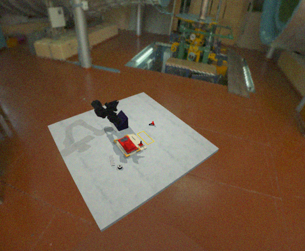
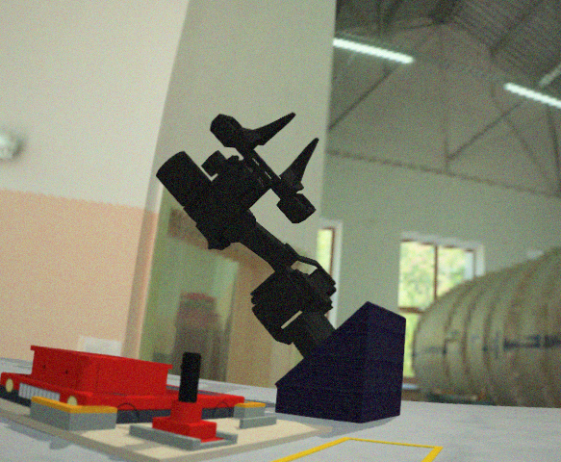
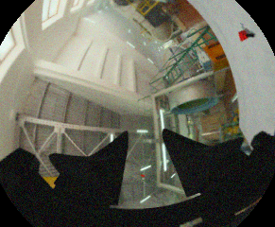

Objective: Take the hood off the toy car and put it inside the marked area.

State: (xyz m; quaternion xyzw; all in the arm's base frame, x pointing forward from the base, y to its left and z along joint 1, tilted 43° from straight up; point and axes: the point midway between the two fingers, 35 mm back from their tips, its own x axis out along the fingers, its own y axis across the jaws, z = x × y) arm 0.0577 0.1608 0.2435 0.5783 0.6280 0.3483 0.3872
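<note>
Right now my gripper tip is 34 cm above the red hood and 26 cm short of it. Round my gripper tip: beige base plate: 37 cm below, 23 cm ahead, 1 cm to the left; then black wheel: 43 cm ahead, 37 cm below, 17 cm to the right; then thin grey part: 38 cm below, 33 cm ahead, 21 cm to the right.
</note>
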